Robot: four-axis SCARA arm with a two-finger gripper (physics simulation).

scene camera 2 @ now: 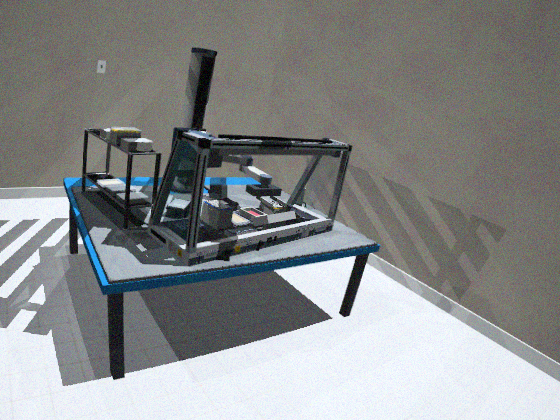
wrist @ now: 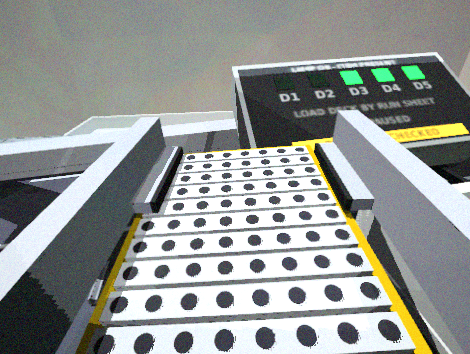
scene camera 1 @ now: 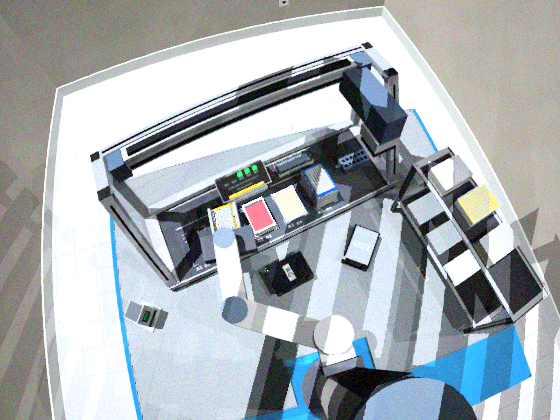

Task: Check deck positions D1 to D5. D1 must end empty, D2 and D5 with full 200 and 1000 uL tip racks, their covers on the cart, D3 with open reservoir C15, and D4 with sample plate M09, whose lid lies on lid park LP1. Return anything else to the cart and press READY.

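Frame: origin at the arm's base, x ahead, y left, z up, level; centimetres.
Seen in the pictures: gripper, fingertip midpoint: (scene camera 2: 279, 205) (wrist: 247, 133) (scene camera 1: 221, 206).
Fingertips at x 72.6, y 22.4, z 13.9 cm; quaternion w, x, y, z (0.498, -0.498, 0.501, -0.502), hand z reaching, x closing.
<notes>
Offsets run from my fingertips to a thing's top centre. "pt": to the spot under its first point.
My gripper (wrist: 247, 133) has its fingers apart, straddling the top of the yellow-edged 200 tip rack {dx -5.3, dy +0.3, dz -0.8 cm} (scene camera 1: 223, 217) (scene camera 2: 272, 203) (wrist: 240, 240) at D2. The left pad covers part of its left hole column; nothing is gripped. In scene camera 1 the arm's end hides the gripper's tips. A red-filled open reservoir {dx -4.9, dy -12.1, dz -4.7 cm} (scene camera 1: 259, 216) (scene camera 2: 254, 213) stands at D3, a cream sample plate {dx -2.6, dy -24.3, dz -6.4 cm} (scene camera 1: 288, 203) at D4, and a tall blue-edged rack (scene camera 1: 320, 184) (scene camera 2: 217, 214) at D5. On the console {pt dx +7.0, dy -8.3, dz -2.0 cm} (scene camera 1: 240, 186) (wrist: 350, 107), D3 to D5 are green, D1 and D2 dark.
The cart {dx -40.4, dy -76.2, dz +23.0 cm} (scene camera 1: 517, 277) (scene camera 2: 129, 192) at the right carries a yellow-topped rack {dx -34.0, dy -74.9, dz +29.4 cm} (scene camera 1: 478, 204) and several white and grey pieces. A black block {dx -27.9, dy -17.2, dz -7.0 cm} (scene camera 1: 295, 280) and a white-topped block {dx -25.9, dy -45.2, dz -6.8 cm} (scene camera 1: 361, 246) lie before the deck. A small green-button box {pt dx -32.3, dy +36.2, dz -4.4 cm} (scene camera 1: 147, 316) stands left. The enclosure frame (scene camera 2: 192, 200) surrounds the deck.
</notes>
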